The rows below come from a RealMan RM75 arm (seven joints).
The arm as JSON. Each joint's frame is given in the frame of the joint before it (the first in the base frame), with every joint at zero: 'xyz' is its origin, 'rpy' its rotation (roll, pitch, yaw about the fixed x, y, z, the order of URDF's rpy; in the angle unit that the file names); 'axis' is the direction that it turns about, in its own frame. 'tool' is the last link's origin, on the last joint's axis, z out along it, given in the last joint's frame.
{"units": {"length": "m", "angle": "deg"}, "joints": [
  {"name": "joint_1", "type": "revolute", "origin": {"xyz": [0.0, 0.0, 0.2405], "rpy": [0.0, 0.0, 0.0]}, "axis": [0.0, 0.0, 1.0]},
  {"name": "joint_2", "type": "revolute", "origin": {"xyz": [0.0, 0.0, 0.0], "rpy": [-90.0, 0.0, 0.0]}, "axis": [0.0, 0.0, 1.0]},
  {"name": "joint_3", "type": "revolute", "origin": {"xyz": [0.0, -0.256, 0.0], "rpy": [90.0, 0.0, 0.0]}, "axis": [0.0, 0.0, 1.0]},
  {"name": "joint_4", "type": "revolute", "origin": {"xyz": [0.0, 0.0, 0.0], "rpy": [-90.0, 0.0, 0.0]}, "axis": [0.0, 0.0, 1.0]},
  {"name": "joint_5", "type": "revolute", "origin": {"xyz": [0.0, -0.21, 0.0], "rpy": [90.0, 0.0, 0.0]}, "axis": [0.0, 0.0, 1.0]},
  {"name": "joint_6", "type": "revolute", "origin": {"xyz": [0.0, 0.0, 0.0], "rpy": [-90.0, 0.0, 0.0]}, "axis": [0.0, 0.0, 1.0]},
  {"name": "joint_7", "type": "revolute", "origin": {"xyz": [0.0, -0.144, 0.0], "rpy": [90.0, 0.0, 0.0]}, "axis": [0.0, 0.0, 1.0]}
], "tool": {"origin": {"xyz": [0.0, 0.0, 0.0], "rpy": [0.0, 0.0, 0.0]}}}
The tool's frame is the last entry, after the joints.
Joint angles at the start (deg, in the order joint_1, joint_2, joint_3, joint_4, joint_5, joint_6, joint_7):
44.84 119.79 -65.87 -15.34 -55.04 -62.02 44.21
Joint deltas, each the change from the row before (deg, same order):
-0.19 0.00 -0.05 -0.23 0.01 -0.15 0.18
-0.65 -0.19 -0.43 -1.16 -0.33 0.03 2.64
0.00 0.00 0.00 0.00 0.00 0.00 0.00
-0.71 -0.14 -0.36 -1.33 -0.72 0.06 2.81
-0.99 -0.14 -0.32 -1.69 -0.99 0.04 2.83
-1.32 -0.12 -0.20 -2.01 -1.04 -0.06 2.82
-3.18 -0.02 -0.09 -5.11 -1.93 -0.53 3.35
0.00 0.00 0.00 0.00 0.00 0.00 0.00
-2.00 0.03 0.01 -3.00 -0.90 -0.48 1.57
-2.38 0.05 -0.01 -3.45 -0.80 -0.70 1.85
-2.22 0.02 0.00 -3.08 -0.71 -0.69 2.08
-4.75 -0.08 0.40 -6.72 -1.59 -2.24 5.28
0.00 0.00 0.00 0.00 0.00 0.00 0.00
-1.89 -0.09 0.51 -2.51 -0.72 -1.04 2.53
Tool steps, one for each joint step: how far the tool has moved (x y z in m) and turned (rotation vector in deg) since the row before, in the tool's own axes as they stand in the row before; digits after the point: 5 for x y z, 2 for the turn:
-0.00030 -0.00006 -0.00069 -0.03 -0.15 0.10
-0.00129 -0.00170 -0.00212 -0.14 0.02 1.68
0.00000 0.00000 0.00000 0.00 0.00 0.00
-0.00108 -0.00107 -0.00207 -0.30 0.18 1.64
-0.00099 -0.00122 -0.00320 -0.29 0.24 1.43
-0.00104 -0.00158 -0.00475 -0.11 0.12 1.37
-0.00527 -0.00246 -0.01082 -0.14 -0.65 0.19
0.00000 0.00000 0.00000 0.00 0.00 0.00
-0.00323 -0.00103 -0.00735 0.02 -0.54 -0.11
-0.00402 -0.00065 -0.00906 0.03 -0.75 0.03
-0.00349 -0.00032 -0.00894 0.05 -0.57 0.44
-0.01003 0.00055 -0.02068 -0.34 -1.36 1.41
0.00000 0.00000 0.00000 0.00 0.00 0.00
-0.00419 -0.00014 -0.00957 0.04 -0.43 0.98

